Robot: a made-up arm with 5 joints.
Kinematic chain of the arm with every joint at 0, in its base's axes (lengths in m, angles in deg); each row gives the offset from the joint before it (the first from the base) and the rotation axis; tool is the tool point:
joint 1: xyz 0 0 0.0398 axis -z
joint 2: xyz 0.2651 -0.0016 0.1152 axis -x
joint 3: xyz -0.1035 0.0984 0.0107 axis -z
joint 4: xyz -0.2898 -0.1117 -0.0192 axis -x
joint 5: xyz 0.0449 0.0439 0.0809 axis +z
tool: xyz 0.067 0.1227 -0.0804
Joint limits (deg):
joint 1: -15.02..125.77
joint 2: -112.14..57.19
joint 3: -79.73..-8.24
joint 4: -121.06..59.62
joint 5: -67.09..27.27
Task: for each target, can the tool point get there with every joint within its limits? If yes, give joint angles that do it. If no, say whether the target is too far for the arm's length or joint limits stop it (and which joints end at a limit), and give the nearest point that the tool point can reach.
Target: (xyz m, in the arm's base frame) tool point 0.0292 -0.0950 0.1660
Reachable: yes | joints 68.24 -35.95 -37.57 -15.87 -48.17
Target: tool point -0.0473 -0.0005 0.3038
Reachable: yes | joints 68.37 -16.99 -14.34 -68.63 8.46
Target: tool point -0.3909 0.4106 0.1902
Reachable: no: joint limits stop it (at a limit: joint 1, joint 4, joint 5) | nearest point -0.2056 0.1240 0.1701 | short by 0.342 m
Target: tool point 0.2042 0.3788 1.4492
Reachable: no: too far | nearest point 0.1930 0.0626 0.4166 | short by 1.080 m
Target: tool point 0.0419 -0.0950 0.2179
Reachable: yes | joints 23.72 -34.77 -18.23 -75.35 -36.59
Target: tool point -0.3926 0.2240 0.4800
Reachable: no: joint limits stop it (at a limit: joint 1, joint 4, joint 5) | nearest point -0.2288 0.0448 0.3076 | short by 0.298 m
